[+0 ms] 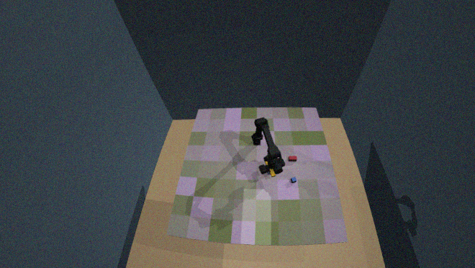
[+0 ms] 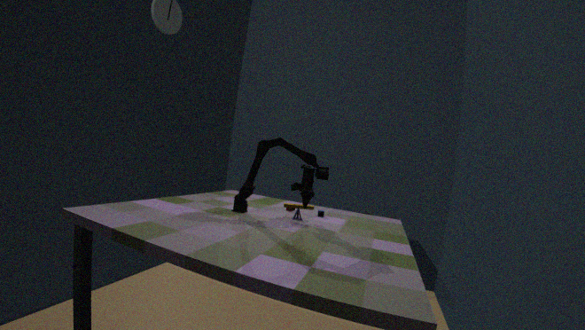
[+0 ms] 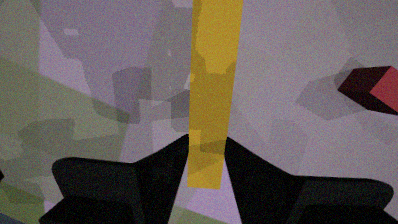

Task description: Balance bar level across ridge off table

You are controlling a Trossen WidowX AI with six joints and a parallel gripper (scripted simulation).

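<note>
The yellow bar lies 3 cm behind my gripper tip and 1 cm to the right of it. Round my gripper tip: blue block 18 cm to the left, 6 cm ahead, 5 cm below; then red block 19 cm to the left, 13 cm behind, 5 cm below.
</note>
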